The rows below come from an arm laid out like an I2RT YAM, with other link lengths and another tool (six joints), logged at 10 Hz.
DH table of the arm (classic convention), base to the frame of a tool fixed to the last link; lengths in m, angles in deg. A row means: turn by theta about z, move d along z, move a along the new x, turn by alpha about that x. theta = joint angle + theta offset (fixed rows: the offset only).
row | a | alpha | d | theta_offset
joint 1 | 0.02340 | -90.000 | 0.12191 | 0.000
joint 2 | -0.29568 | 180.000 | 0.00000 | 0.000
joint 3 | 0.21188 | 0.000 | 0.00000 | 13.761
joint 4 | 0.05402 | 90.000 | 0.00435 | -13.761
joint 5 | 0.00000 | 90.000 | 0.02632 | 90.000
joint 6 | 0.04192 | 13.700 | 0.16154 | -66.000
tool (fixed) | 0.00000 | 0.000 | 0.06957 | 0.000
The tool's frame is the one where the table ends.
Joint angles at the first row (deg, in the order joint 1, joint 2, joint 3, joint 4, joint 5, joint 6):
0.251 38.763 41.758 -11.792 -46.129 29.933
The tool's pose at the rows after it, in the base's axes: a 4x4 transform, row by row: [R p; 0 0 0 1], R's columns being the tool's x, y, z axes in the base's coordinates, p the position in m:
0.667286 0.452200 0.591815 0.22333; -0.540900 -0.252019 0.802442 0.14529; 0.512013 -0.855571 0.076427 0.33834; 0 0 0 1
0.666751 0.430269 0.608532 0.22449; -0.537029 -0.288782 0.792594 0.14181; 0.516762 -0.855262 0.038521 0.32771; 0 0 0 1
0.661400 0.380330 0.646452 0.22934; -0.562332 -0.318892 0.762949 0.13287; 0.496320 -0.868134 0.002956 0.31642; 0 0 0 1
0.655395 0.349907 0.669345 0.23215; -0.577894 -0.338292 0.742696 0.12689; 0.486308 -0.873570 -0.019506 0.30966; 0 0 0 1
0.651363 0.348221 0.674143 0.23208; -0.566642 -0.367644 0.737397 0.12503; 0.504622 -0.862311 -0.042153 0.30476; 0 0 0 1
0.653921 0.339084 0.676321 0.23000; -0.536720 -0.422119 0.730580 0.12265; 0.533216 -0.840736 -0.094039 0.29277; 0 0 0 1
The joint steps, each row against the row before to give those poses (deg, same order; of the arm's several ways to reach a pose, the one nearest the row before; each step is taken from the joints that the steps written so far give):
-0.001 0.001 -0.001 -1.813 0.327 -2.667
0.004 -0.001 0.001 -2.733 1.490 -2.272
-0.008 0.001 0.000 -2.361 2.812 -0.002
0.010 0.000 0.001 -1.355 1.845 -0.019
-0.007 -0.002 -0.002 -1.269 0.890 -2.057
0.007 0.001 0.001 -3.102 1.426 -4.172

